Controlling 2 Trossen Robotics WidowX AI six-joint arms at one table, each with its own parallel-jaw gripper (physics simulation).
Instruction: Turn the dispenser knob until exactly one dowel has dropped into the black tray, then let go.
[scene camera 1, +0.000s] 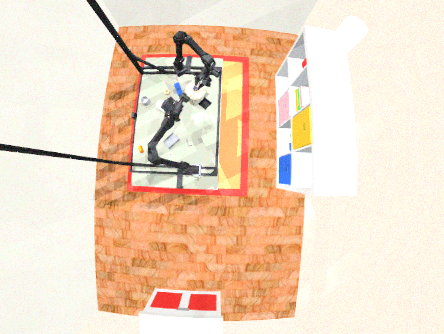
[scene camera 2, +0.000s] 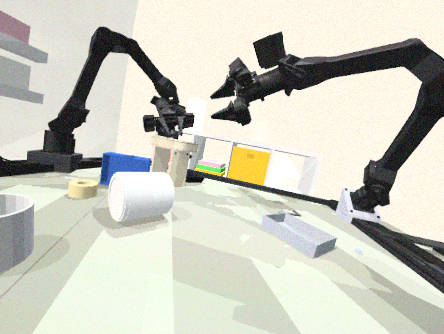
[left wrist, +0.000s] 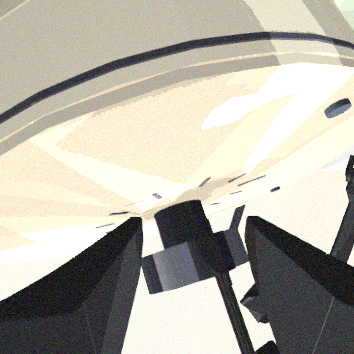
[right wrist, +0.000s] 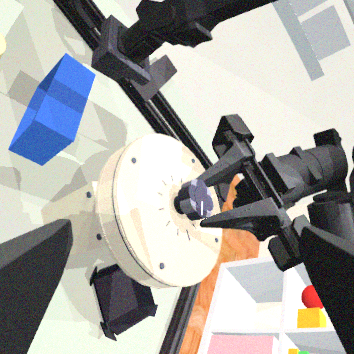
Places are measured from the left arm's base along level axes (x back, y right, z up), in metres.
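Where they show: left gripper, fingertip midpoint: (scene camera 1: 196, 88) (scene camera 2: 176, 136) (left wrist: 193, 226); right gripper, fingertip midpoint: (scene camera 2: 210, 107) (left wrist: 272, 337) (right wrist: 188, 234); left arm's base, origin of the base link: (scene camera 1: 179, 67) (scene camera 2: 58, 152) (right wrist: 130, 47); right arm's base, origin of the base link: (scene camera 1: 196, 170) (scene camera 2: 361, 202).
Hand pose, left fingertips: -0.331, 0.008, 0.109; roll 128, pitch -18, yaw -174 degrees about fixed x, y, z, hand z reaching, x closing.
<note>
Things, the pixels of their top centre, and the offset from my left fingertips, as dx, dy, dz. "spot": a spot on its surface instead.
- cream round-topped dispenser, middle of its top: (left wrist: 177, 210) (right wrist: 180, 204) (scene camera 2: 175, 138) (scene camera 1: 195, 89) +0.003, +0.008, -0.009
- black tray, middle of its top: (right wrist: 127, 293) (scene camera 2: 191, 174) (scene camera 1: 205, 103) -0.082, -0.019, -0.132
- blue box, middle of its top: (right wrist: 68, 93) (scene camera 2: 128, 156) (scene camera 1: 178, 88) +0.132, +0.110, -0.076
- white cylinder, surface spot: (scene camera 2: 142, 196) spot: +0.090, +0.343, -0.104
- tan ring, middle of its top: (scene camera 2: 84, 182) +0.204, +0.205, -0.131
- grey cup, surface spot: (scene camera 2: 17, 230) spot: +0.202, +0.421, -0.119
- grey bin, middle of its top: (scene camera 2: 298, 225) (scene camera 1: 170, 140) -0.201, +0.396, -0.131
The cream round-topped dispenser (scene camera 1: 200, 95) (scene camera 2: 185, 146) (left wrist: 150, 145) (right wrist: 142, 215) stands on the table. Its dark lobed knob (left wrist: 175, 267) (right wrist: 196, 198) sticks out of the disc's centre. My left gripper (scene camera 2: 171, 135) (left wrist: 193, 226) (right wrist: 192, 206) is shut on the knob, one finger on each side. The black tray (scene camera 1: 205, 103) (right wrist: 122, 300) lies beside the dispenser's foot. No dowel can be made out in it in the right wrist view. My right gripper (scene camera 2: 212, 106) (right wrist: 188, 234) is open and empty, raised above the table and apart from the dispenser.
A blue box (scene camera 1: 178, 89) (scene camera 2: 127, 167) (right wrist: 55, 110) stands beside the dispenser. In scene camera 2, a white cylinder (scene camera 2: 142, 196) lies in front, with a tan ring (scene camera 2: 83, 184) and a grey cup (scene camera 2: 17, 230) at the left and a grey bin (scene camera 2: 300, 235) at the right.
</note>
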